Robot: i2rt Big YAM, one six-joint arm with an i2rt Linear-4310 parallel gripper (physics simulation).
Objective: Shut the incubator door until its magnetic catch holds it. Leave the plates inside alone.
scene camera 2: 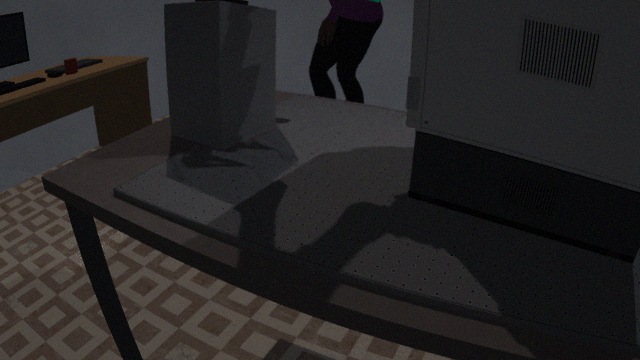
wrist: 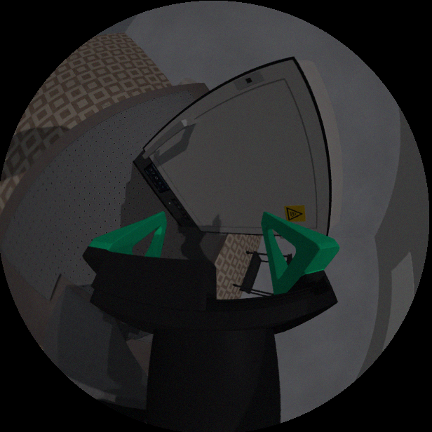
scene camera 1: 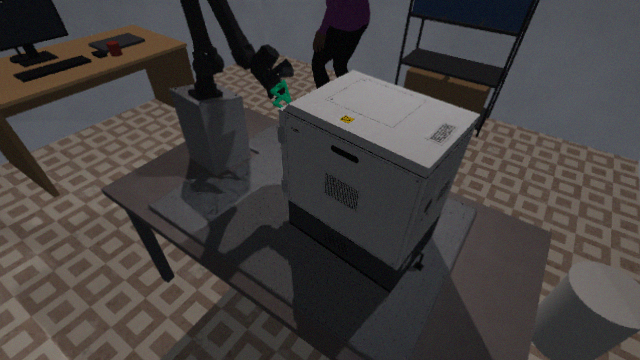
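Pixels of known places: arm's base, origin of the base link: [scene camera 2: 221, 5] [scene camera 1: 205, 94].
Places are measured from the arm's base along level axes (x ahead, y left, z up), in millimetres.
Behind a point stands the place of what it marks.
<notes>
The incubator [scene camera 1: 380, 112] @[x 799, y 117, z 206 mm] [scene camera 2: 475, 85] @[x 657, y -32, z -103 mm] is a white box on a dark base; the scene cameras see its side away from the door. In the wrist view its grey door [wrist: 250, 155] lies over the front and looks flush, with a thin dark line along its edges. Whether the magnetic catch holds cannot be seen. The door handle [wrist: 169, 137] is at the door's left edge, above a small control panel [wrist: 156, 178]. The plates are hidden. My gripper [wrist: 213, 216] [scene camera 1: 281, 94] is open and empty, in front of the door and apart from it, beyond the incubator's far left corner in scene camera 1.
The arm's grey pedestal [scene camera 1: 212, 132] @[x 87, y -52, z -125 mm] [scene camera 2: 220, 75] @[x 89, y -81, z -167 mm] stands left of the incubator on a perforated board [scene camera 2: 200, 200] @[x 259, y -296, z -343 mm] on the table [scene camera 1: 505, 255] @[x 1245, y 443, z -356 mm]. A desk [scene camera 1: 150, 47], a person [scene camera 1: 345, 30] [scene camera 2: 350, 50] and a shelf rack [scene camera 1: 452, 66] are beyond. A white cylinder [scene camera 1: 590, 315] is at the right.
</notes>
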